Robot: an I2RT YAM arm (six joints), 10 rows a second.
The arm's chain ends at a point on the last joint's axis. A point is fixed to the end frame.
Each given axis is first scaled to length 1.
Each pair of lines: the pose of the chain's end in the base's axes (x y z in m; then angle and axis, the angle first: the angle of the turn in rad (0 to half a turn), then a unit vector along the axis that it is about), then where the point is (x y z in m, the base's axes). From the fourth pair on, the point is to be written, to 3 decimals.
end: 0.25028, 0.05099, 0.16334, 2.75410, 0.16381, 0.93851, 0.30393
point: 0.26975 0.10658 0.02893
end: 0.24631, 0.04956, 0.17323, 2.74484, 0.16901, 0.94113, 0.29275
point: 0.26678 0.10196 0.03769
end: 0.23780, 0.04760, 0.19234, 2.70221, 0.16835, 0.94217, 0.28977
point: 0.26419 0.09790 0.05703
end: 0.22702, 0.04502, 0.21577, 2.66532, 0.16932, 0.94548, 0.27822
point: 0.258 0.091 0.080
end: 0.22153, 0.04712, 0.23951, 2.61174, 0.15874, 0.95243, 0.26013
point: 0.259 0.086 0.103
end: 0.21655, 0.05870, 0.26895, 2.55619, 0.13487, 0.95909, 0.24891
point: 0.261 0.093 0.133
